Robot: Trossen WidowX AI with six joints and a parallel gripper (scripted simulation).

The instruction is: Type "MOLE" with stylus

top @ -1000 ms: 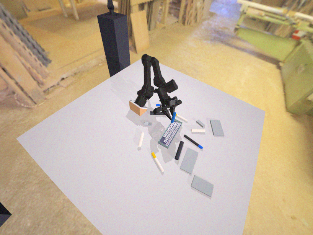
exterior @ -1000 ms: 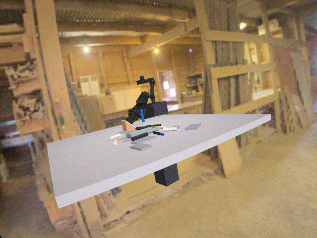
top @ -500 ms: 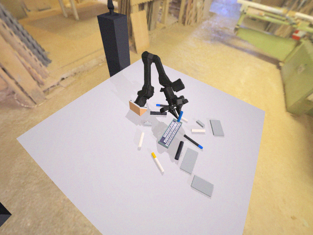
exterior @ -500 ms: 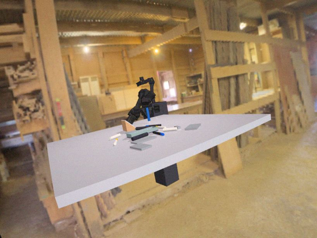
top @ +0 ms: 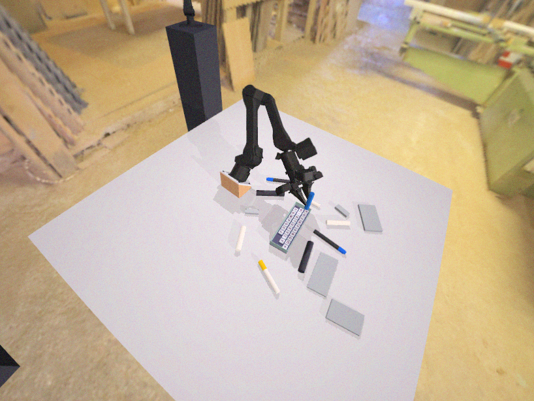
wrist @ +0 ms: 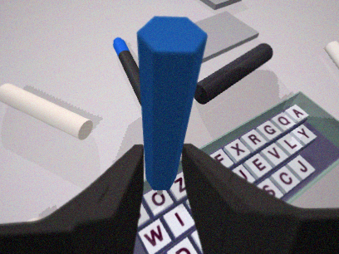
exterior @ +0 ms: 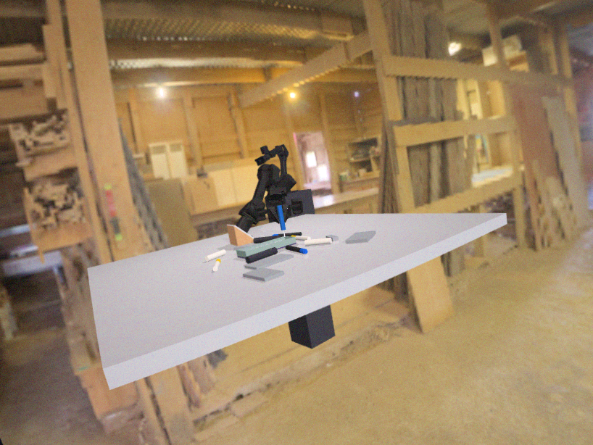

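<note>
Right now my gripper tip is 130 mm to the left of the L key, 80 mm above it and 30 mm past it. The rest, counted from my gripper tip: E key 90 mm to the right, 80 mm below, 20 mm behind; then blue stylus 20 mm below.
</note>
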